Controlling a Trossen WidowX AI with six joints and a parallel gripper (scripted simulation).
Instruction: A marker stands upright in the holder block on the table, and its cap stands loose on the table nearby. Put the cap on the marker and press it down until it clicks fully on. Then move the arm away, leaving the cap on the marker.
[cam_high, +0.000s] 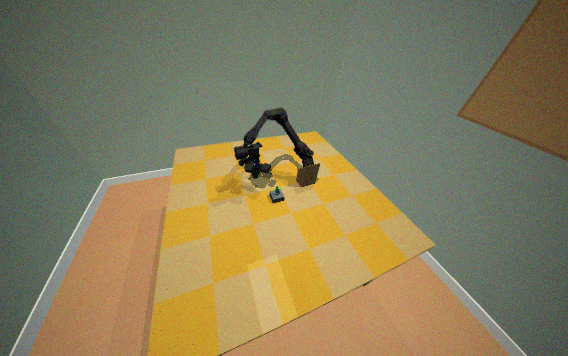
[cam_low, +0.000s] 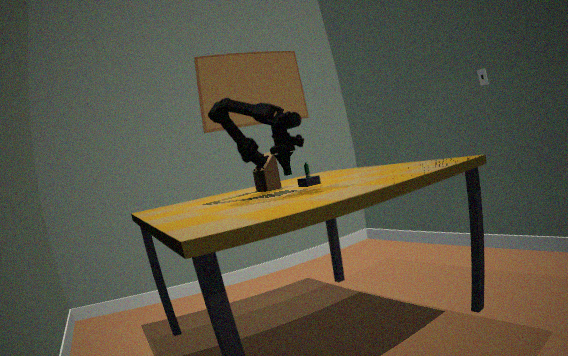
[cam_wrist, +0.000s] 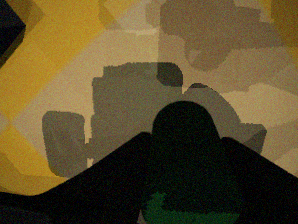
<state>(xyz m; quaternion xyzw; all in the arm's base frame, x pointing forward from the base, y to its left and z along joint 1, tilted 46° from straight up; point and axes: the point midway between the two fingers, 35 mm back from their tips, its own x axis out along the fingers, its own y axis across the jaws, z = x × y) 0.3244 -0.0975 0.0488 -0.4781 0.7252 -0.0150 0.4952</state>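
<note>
Now: the holder block 8 cm behind my gripper tip, 16 cm to the left of it and 6 cm below it. From my gripper tip the other things lie so: green cap: 1 cm above.
</note>
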